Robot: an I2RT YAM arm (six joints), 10 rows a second.
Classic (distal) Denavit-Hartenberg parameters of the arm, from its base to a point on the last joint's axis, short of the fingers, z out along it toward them. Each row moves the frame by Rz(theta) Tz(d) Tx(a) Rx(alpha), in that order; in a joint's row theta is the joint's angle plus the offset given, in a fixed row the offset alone. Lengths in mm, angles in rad.
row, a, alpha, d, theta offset
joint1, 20, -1.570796, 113.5, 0
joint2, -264, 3.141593, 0, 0
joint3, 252.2, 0, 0, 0.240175
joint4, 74, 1.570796, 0, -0.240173
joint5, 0, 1.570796, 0, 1.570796
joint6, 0, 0, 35.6, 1.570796
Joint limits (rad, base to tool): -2.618..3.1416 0..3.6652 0..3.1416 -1.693..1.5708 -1.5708..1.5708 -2.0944..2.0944
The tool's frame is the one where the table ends.
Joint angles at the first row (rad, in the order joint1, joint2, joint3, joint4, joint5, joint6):
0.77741, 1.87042, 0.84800, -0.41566, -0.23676, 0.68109
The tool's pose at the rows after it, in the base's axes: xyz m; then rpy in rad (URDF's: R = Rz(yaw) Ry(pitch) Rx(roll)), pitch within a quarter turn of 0, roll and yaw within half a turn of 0:
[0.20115 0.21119 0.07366 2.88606 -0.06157 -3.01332]
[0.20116 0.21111 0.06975 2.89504 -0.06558 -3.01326]
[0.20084 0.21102 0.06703 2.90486 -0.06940 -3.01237]
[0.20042 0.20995 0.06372 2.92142 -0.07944 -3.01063]
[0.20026 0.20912 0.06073 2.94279 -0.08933 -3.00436]
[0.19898 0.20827 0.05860 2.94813 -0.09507 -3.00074]
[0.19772 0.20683 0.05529 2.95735 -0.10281 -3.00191]
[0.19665 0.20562 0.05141 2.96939 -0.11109 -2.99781]
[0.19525 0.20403 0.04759 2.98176 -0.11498 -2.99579]
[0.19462 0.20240 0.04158 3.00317 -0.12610 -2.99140]
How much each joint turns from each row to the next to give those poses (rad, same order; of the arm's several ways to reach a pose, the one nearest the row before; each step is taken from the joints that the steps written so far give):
0.00340, 0.02794, 0.00477, -0.00003, -0.00249, -0.00746
0.00033, 0.01433, -0.00026, 0.00576, 0.00462, -0.00081
0.00120, 0.01014, 0.00038, 0.00056, 0.00541, -0.00091
-0.00079, 0.01261, 0.00126, -0.00764, 0.00670, -0.00444
-0.00039, 0.01376, 0.00517, -0.01414, 0.01049, -0.00933
0.00112, 0.00506, -0.00453, 0.00115, 0.00068, -0.00310
-0.00014, 0.00879, -0.00571, 0.00281, 0.00271, 0.00003
0.00019, 0.01261, -0.00310, 0.00080, 0.00454, -0.00542
0.00043, 0.01017, -0.00691, 0.00603, 0.00753, -0.00311
-0.00121, 0.02273, 0.00003, -0.00043, 0.01060, -0.00825

